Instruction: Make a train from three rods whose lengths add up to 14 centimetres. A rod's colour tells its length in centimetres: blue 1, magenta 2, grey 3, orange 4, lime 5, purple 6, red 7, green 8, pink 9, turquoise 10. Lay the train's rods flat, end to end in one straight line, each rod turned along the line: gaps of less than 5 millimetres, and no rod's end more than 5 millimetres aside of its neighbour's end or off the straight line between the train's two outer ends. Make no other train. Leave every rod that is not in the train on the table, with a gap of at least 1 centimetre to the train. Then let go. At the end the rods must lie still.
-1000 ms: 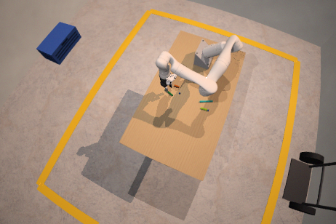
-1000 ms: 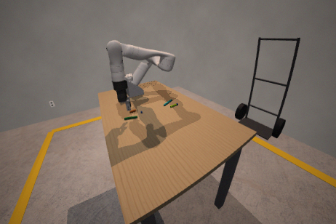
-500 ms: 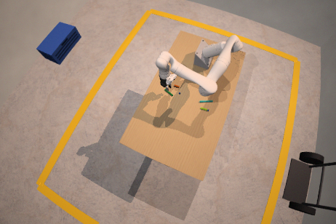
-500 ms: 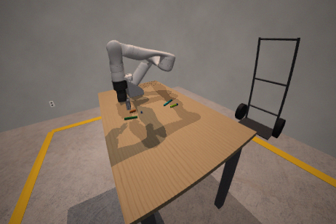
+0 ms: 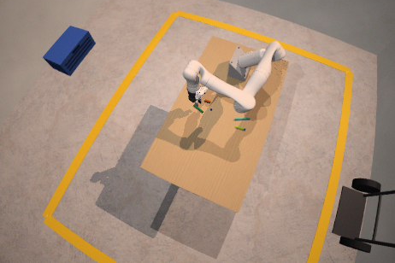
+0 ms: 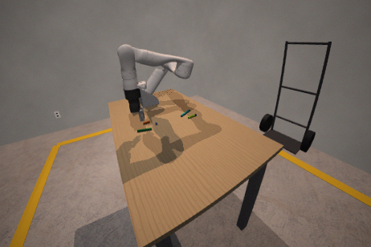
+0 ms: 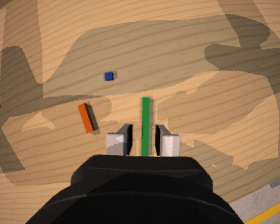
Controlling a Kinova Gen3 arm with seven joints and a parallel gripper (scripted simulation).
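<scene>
Now: hand 80 mm above the green rod. Also, from my hand: orange rod: 70 mm behind, 40 mm to the left, 80 mm below; then lime rod: 40 mm ahead, 290 mm to the left, 80 mm below; then turquoise rod: 20 mm behind, 290 mm to the left, 80 mm below.
</scene>
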